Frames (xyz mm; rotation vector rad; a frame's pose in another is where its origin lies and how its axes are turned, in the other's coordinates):
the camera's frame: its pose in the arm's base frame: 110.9 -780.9 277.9 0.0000 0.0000 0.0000
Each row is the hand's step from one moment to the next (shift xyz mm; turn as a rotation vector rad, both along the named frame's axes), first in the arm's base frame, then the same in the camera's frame.
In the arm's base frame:
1: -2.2 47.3 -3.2 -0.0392 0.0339 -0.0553
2: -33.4 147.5 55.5 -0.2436 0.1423 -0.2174
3: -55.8 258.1 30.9 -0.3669 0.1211 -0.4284
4: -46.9 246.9 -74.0 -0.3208 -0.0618 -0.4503
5: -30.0 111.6 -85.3 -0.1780 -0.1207 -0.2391
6: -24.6 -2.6 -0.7 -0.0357 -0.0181 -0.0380
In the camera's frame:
1: -2.2 47.3 -3.2 -0.0392 0.0339 -0.0553
2: -33.4 147.5 55.5 -0.2436 0.1423 -0.2174
3: -55.8 258.1 30.9 -0.3669 0.1211 -0.4284
4: -46.9 246.9 -74.0 -0.3208 -0.0618 -0.4503
5: -30.0 111.6 -85.3 -0.1780 -0.1207 -0.2391
6: -24.6 -2.6 -0.7 -0.0357 -0.0181 -0.0380

